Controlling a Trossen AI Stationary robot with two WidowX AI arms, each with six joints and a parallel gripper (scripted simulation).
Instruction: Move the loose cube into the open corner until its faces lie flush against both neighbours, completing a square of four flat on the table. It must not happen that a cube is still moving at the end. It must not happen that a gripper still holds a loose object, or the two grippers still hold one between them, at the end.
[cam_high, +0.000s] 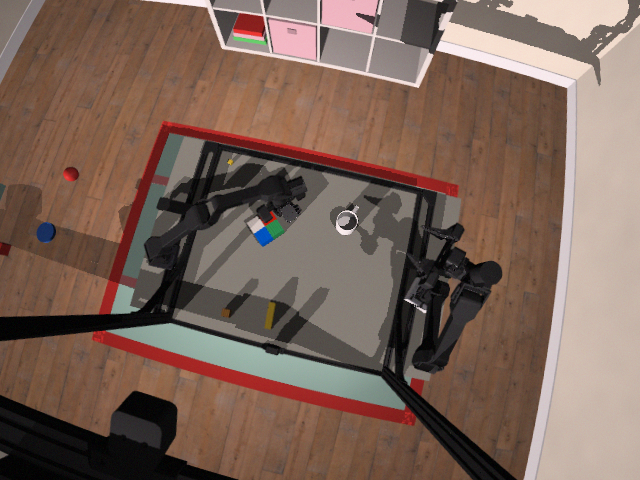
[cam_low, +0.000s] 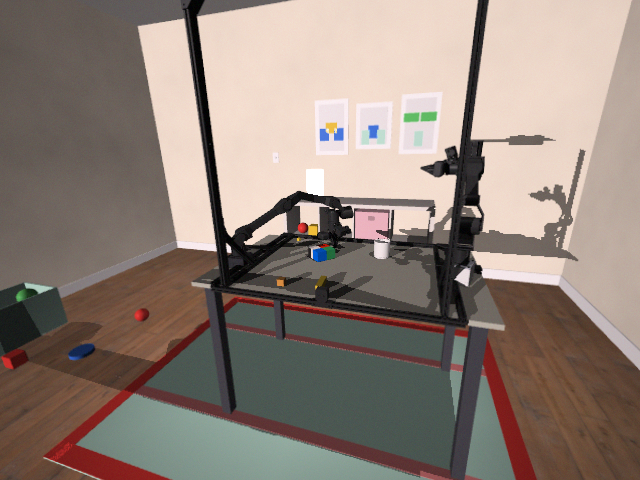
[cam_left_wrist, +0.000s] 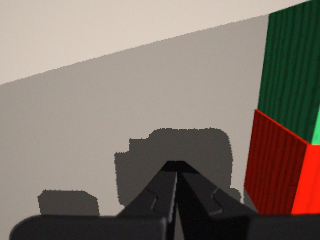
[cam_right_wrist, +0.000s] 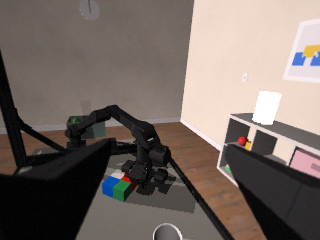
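The red cube lies 5 cm to the left of my left hand, 5 cm behind it and 3 cm below it. Round my left hand: green cube: 9 cm behind, 3 cm below, 2 cm to the left; blue cube: 12 cm behind, 6 cm to the left, 3 cm below; white cube: 9 cm to the left, 8 cm behind, 3 cm below.
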